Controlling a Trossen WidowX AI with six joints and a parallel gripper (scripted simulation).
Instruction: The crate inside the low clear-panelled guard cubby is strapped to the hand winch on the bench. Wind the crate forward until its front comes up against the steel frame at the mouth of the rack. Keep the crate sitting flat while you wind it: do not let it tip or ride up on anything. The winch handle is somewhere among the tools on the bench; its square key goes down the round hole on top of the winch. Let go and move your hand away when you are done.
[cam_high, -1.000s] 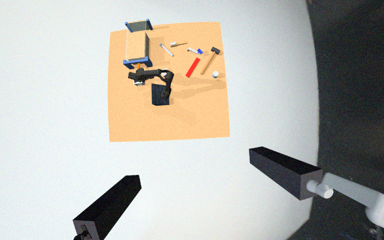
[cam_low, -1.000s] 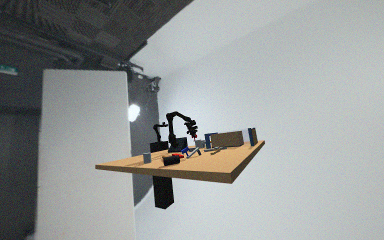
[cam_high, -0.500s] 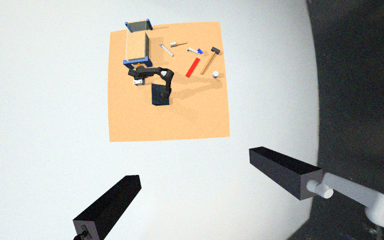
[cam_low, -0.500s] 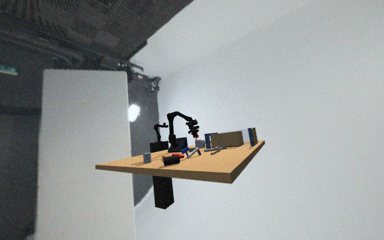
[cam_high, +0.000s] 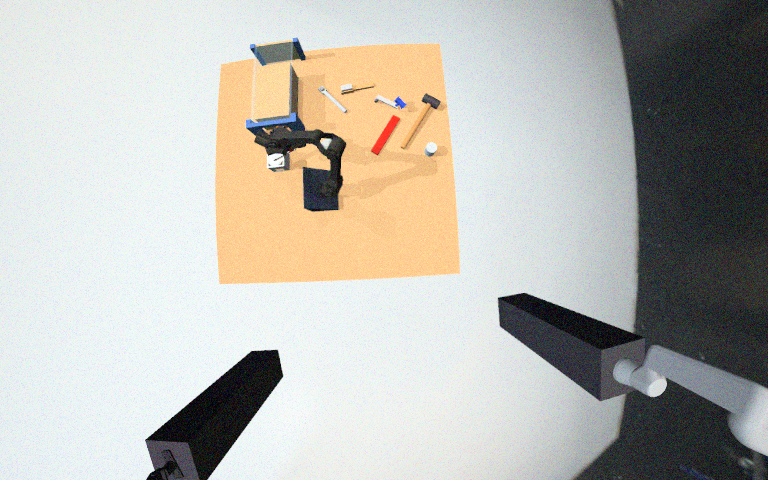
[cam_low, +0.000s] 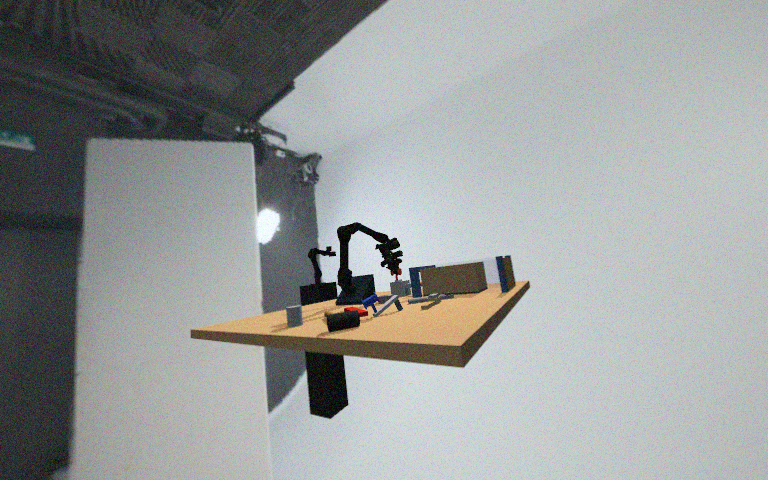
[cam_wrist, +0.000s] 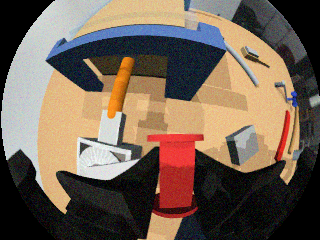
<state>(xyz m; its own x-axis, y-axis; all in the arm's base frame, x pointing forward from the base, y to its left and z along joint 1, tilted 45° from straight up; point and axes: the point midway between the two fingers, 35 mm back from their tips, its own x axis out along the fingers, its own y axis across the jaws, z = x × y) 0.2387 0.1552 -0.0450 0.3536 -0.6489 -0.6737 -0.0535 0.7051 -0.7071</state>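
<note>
Right now the winch handle is 30 mm behind my gripper tip, 30 mm to the left of it and 30 mm below it. The rest, counted from my gripper tip: winch 70 mm behind, 90 mm to the left, 100 mm below; then red knob 20 mm behind; then blue steel frame 110 mm ahead, 80 mm to the left, 20 mm below.
</note>
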